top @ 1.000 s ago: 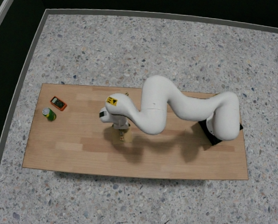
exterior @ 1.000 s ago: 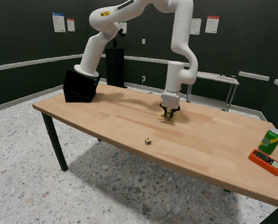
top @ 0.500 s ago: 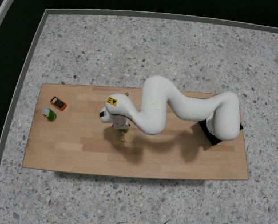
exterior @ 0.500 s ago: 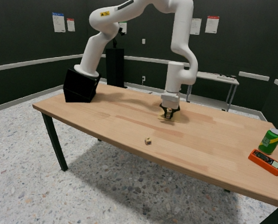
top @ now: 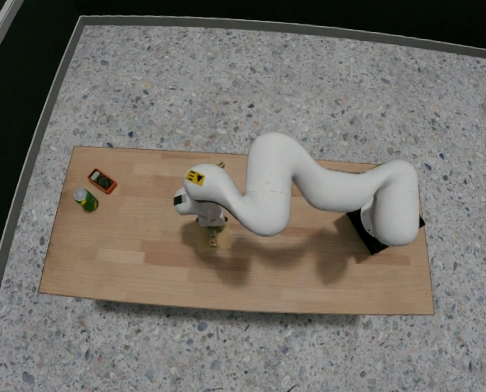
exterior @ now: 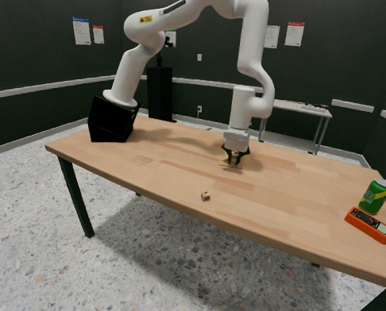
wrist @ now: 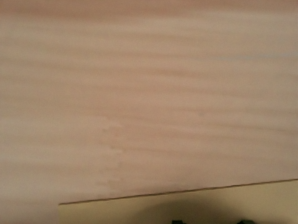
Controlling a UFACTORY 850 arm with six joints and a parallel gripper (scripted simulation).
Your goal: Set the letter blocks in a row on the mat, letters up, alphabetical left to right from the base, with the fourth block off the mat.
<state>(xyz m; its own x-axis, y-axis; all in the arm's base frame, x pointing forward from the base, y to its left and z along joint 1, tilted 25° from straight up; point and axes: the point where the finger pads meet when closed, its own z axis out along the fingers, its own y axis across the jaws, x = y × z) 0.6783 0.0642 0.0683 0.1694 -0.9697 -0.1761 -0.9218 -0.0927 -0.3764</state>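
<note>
Right now my hand is 1 cm past the tan mat, 4 cm to the right of it and 2 cm above it. Also, from my hand: green can (54 cm ahead, 4 cm above); orange meter (53 cm ahead, 11 cm to the right, 1 cm below).
</note>
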